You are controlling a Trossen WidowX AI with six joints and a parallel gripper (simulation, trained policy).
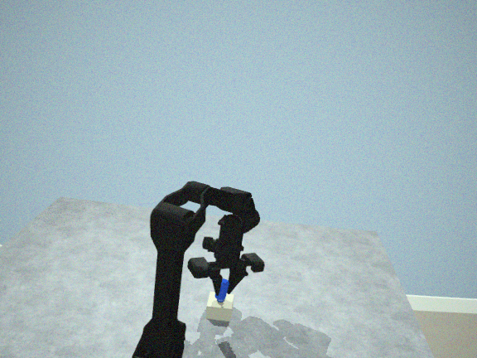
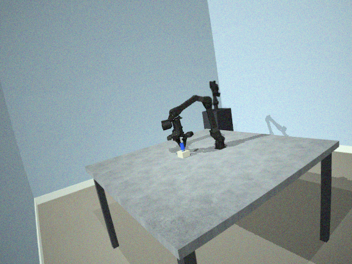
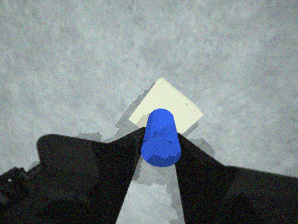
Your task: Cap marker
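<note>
Now: the blue cap 1 cm ahead of my gripper tip and 1 cm above it. Also, from my gripper tip: cream holder block: 1 cm ahead, 5 cm below.
</note>
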